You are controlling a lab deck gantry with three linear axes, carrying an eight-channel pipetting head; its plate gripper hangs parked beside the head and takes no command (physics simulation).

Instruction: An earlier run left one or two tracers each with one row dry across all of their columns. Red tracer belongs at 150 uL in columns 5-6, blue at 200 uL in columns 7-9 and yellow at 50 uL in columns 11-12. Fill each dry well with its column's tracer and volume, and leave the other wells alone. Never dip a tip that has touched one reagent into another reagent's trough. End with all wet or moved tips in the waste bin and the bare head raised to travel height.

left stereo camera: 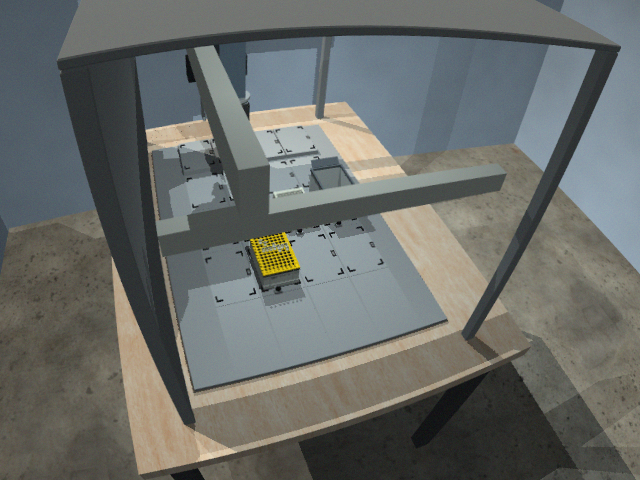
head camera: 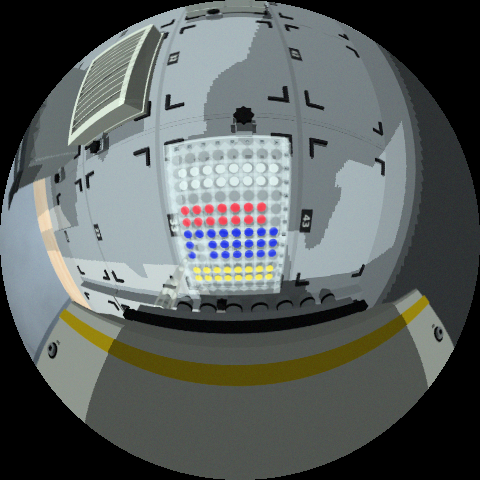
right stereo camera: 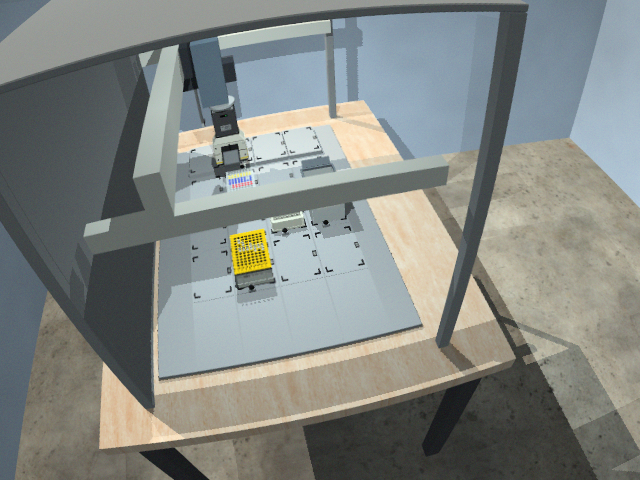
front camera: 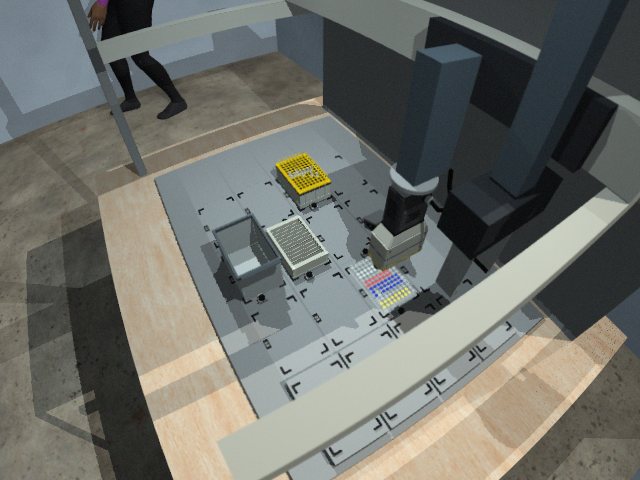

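The pipetting head (front camera: 398, 240) (head camera: 240, 370) (right stereo camera: 230, 144) is low beside the well plate (front camera: 355, 269) (head camera: 286, 176). In the head view one clear tip (head camera: 169, 291) hangs at its left end, pointing towards the plate's lower left. Red wells (head camera: 222, 208) fill two columns except the rightmost row. Blue wells (head camera: 235, 232) fill three columns; the second row from the left is filled in the first blue column, empty in the other two. Yellow wells (head camera: 238, 270) fill both columns. The parked plate gripper (front camera: 464, 279) hangs with its fingers apart, empty.
The ribbed trough block (front camera: 310, 267) (head camera: 136, 82) (right stereo camera: 287, 223) stands beside the grey waste bin (front camera: 258, 284) (right stereo camera: 330, 211). The yellow tip rack (front camera: 310, 197) (left stereo camera: 279, 262) (right stereo camera: 251, 262) stands farther along the deck. Gantry beams cross above the deck.
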